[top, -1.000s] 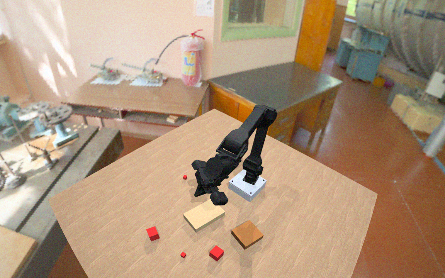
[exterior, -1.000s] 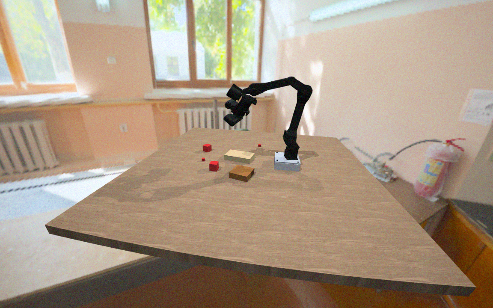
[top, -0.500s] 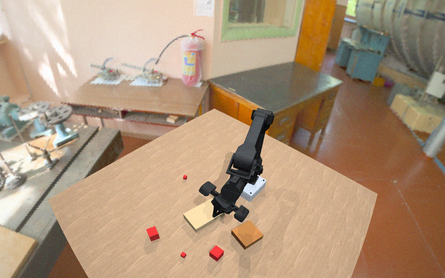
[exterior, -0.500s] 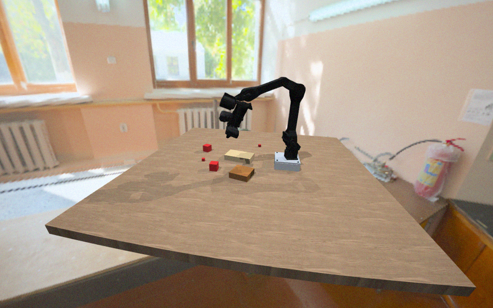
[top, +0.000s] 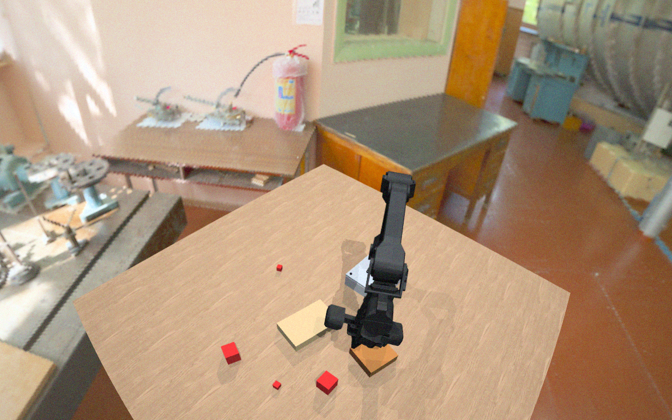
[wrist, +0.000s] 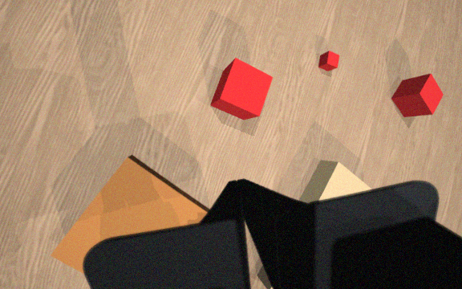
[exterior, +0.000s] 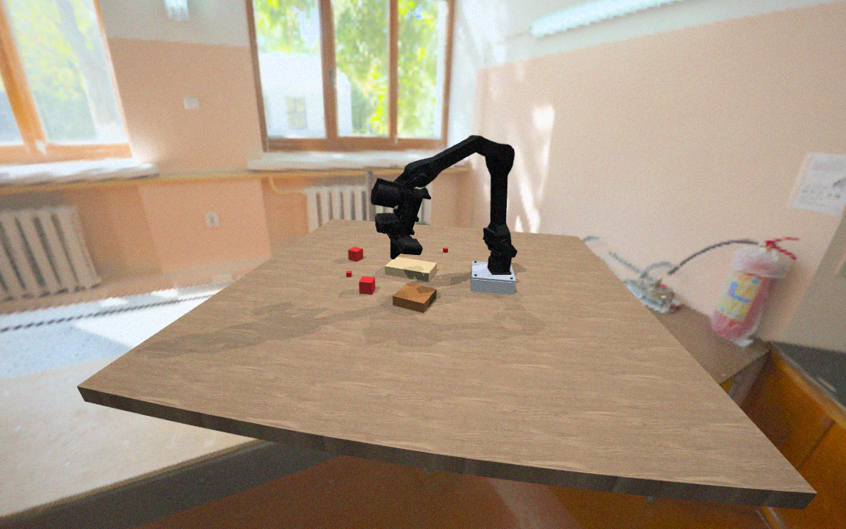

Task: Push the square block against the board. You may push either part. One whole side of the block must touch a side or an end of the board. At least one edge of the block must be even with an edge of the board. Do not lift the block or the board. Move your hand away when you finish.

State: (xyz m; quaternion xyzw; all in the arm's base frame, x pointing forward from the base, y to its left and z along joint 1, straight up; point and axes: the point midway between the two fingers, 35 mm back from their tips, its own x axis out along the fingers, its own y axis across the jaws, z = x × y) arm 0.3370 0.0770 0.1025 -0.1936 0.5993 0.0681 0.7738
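Now: gripper tip 7 cm past the brown square block, 4 cm to the right of it and 10 cm above it. The rest, counted from my gripper tip: pale tan board (6 cm behind, 17 cm to the right, 10 cm below).
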